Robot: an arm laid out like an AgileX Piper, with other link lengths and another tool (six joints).
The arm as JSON. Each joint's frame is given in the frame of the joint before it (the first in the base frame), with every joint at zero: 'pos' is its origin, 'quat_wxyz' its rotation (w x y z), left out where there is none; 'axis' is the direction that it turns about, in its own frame. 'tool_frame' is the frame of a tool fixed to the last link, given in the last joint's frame.
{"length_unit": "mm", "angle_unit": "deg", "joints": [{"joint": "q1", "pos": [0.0, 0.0, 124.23], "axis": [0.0, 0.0, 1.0]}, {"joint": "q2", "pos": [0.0, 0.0, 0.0], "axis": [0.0, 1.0, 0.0]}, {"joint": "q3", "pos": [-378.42, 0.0, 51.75], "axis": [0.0, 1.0, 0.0]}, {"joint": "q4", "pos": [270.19, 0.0, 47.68], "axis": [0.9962, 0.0, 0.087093]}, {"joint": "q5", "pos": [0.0, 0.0, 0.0], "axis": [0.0, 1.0, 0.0]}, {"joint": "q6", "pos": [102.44, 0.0, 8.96], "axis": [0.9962, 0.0, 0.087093]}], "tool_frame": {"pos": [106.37, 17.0, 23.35], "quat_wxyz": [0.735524, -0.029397, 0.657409, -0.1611]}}
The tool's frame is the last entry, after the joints.
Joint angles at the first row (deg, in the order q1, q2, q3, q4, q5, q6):
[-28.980, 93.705, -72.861, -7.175, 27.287, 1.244]
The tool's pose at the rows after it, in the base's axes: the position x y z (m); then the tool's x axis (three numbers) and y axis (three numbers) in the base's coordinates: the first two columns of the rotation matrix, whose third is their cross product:
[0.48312, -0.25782, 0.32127, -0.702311, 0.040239, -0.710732, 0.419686, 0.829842, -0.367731]
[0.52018, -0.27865, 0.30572, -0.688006, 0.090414, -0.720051, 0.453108, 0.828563, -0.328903]
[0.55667, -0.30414, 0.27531, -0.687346, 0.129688, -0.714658, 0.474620, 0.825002, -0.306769]
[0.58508, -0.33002, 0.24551, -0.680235, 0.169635, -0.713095, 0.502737, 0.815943, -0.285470]
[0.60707, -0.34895, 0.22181, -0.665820, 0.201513, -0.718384, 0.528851, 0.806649, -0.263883]
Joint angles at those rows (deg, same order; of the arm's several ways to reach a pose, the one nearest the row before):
[-28.981, 98.606, -80.005, -5.237, 27.449, 2.871]
[-28.980, 105.414, -86.825, -4.908, 27.776, 5.604]
[-29.360, 113.318, -93.933, -4.846, 28.011, 7.328]
[-30.050, 120.390, -100.658, -4.846, 28.272, 9.087]
[-30.450, 125.965, -106.272, -4.846, 28.272, 10.840]

